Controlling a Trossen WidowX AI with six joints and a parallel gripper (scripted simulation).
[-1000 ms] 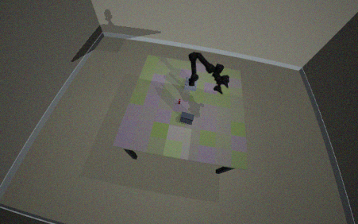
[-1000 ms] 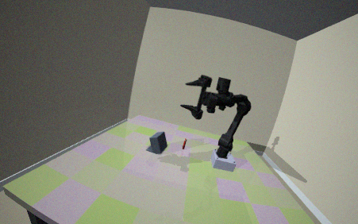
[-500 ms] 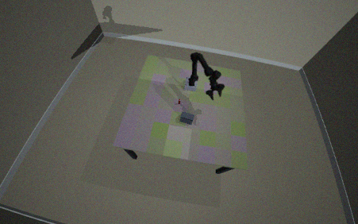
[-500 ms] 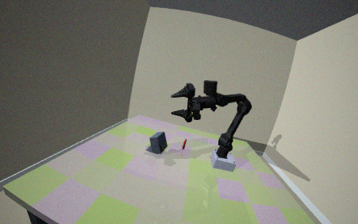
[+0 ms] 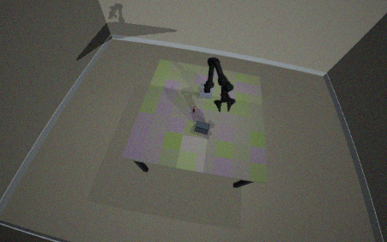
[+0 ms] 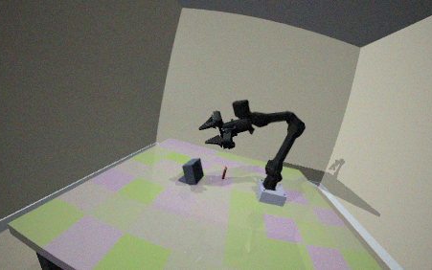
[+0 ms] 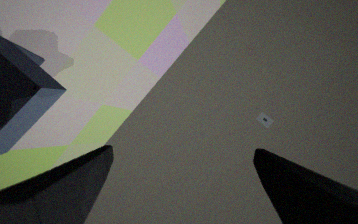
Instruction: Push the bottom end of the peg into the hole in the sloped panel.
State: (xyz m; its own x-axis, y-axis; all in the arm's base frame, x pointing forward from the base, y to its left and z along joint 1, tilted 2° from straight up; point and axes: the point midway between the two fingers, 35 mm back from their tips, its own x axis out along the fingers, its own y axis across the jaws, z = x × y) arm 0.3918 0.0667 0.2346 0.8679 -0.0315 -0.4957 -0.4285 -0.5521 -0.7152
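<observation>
The red square peg lies 240 mm below my gripper tip, 220 mm to the right of it and 180 mm behind it. From my gripper tip the other things lie so: dark sloped panel 240 mm below, 150 mm to the right.
</observation>
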